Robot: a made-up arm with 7 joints. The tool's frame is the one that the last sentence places. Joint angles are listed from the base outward.
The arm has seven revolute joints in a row. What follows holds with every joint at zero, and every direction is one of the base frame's. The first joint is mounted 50 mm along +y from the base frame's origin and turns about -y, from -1.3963 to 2 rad. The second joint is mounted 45 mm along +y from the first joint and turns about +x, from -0.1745 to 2 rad. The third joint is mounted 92 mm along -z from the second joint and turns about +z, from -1.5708 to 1.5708 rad. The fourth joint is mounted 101 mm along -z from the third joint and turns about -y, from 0 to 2.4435 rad. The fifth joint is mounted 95 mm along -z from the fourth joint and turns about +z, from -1.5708 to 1.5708 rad. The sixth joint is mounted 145 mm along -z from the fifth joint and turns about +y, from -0.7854 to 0.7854 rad. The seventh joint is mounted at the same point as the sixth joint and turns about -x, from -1.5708 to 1.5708 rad. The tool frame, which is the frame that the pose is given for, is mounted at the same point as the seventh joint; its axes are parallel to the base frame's.
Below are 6 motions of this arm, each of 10 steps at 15 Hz.
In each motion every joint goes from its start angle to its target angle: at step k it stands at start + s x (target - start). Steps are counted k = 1, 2, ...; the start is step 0. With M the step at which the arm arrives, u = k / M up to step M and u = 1 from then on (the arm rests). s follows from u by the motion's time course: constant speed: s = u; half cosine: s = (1 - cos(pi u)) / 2; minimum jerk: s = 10 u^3 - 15 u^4 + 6 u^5.
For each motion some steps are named. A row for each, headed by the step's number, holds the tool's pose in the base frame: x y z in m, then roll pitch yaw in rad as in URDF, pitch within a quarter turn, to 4 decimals.
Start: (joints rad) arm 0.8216 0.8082 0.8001 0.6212 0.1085 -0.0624 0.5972
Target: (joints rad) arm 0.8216 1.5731 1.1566 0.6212 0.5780 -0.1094 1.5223
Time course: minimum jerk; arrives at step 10
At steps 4, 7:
4: 0.1291 0.4868 -0.0034 -3.0832 -0.9830 -2.8226
7: -0.0124 0.4954 0.0983 2.6872 -0.5149 -2.5456

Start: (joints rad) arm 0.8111 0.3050 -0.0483 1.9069 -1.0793 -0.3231 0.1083
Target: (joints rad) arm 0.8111 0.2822 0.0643 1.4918 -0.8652 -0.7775 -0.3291
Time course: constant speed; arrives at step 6
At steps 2, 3, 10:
2: 0.2637 0.1353 0.0741 2.5798 0.3064 -2.0986
3: 0.2761 0.1438 0.0660 2.6116 0.2922 -2.1586
10: 0.3089 0.1688 0.0359 2.7540 0.2269 -2.3333

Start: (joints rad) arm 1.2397 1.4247 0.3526 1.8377 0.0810 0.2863 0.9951
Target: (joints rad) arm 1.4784 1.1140 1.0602 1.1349 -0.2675 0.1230 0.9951
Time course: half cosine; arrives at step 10
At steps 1, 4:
1: 0.0100 0.2400 0.2255 2.1802 -0.0786 -1.7879
4: -0.0322 0.3101 0.2129 2.5136 -0.2681 -1.8534

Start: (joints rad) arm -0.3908 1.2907 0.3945 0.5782 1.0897 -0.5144 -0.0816
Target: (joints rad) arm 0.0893 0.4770 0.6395 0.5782 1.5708 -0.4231 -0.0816
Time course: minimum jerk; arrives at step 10
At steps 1, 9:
1: 0.0883 0.4872 -0.1039 2.3342 -1.1471 -1.2885
9: 0.1316 0.3474 -0.3023 -1.0428 -0.5500 2.6921

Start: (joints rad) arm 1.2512 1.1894 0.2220 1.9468 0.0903 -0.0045 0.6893
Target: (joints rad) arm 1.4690 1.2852 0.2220 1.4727 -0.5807 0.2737 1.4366
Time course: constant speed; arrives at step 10
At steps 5, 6, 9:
5: 0.0513 0.2631 0.2261 2.1177 -0.0717 -1.6539
6: 0.0483 0.2739 0.2281 2.0547 -0.1452 -1.5816
9: 0.0379 0.3066 0.2309 1.8310 -0.3718 -1.3666

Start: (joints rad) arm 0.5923 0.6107 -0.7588 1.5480 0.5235 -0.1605 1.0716
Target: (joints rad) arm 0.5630 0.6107 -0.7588 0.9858 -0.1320 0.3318 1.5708
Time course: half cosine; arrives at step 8
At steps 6, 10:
6: 0.3092 0.1534 -0.2012 -0.4506 -0.5395 -1.2893
10: 0.3073 0.1689 -0.2148 -0.5487 -0.3785 -1.1931

